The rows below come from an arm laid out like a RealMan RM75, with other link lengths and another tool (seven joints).
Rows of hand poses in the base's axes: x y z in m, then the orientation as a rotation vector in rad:
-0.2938 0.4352 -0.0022 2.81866 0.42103 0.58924
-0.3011 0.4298 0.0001 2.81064 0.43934 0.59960
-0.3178 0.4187 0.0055 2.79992 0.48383 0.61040
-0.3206 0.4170 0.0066 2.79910 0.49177 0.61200
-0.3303 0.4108 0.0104 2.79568 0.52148 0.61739
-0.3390 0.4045 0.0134 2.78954 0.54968 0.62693
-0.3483 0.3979 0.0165 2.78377 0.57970 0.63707
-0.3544 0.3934 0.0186 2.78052 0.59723 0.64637
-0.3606 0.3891 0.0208 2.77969 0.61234 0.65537
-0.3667 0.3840 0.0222 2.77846 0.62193 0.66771
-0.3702 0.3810 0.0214 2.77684 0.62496 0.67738
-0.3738 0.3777 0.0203 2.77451 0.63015 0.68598
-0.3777 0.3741 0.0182 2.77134 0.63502 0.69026
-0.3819 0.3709 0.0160 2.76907 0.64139 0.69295
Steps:
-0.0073 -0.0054 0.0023 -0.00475 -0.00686 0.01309
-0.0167 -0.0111 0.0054 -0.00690 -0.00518 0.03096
-0.0028 -0.0017 0.0011 -0.00024 -0.00039 0.00558
-0.0097 -0.0062 0.0038 -0.00122 -0.00116 0.02080
-0.0087 -0.0063 0.0030 -0.00220 -0.00465 0.02012
-0.0093 -0.0066 0.0031 -0.00133 -0.00464 0.02151
-0.0061 -0.0045 0.0021 0.00060 -0.00468 0.01300
-0.0062 -0.0043 0.0022 0.00275 -0.00395 0.01143
-0.0061 -0.0051 0.0014 0.00341 -0.00670 0.00802
-0.0035 -0.0030 -0.0008 0.00197 -0.00597 0.00317
-0.0036 -0.0033 -0.0011 0.00106 -0.00532 0.00449
-0.0039 -0.0036 -0.0021 -0.00121 -0.00308 0.00369
-0.0042 -0.0032 -0.0022 -0.00090 -0.00164 0.00458

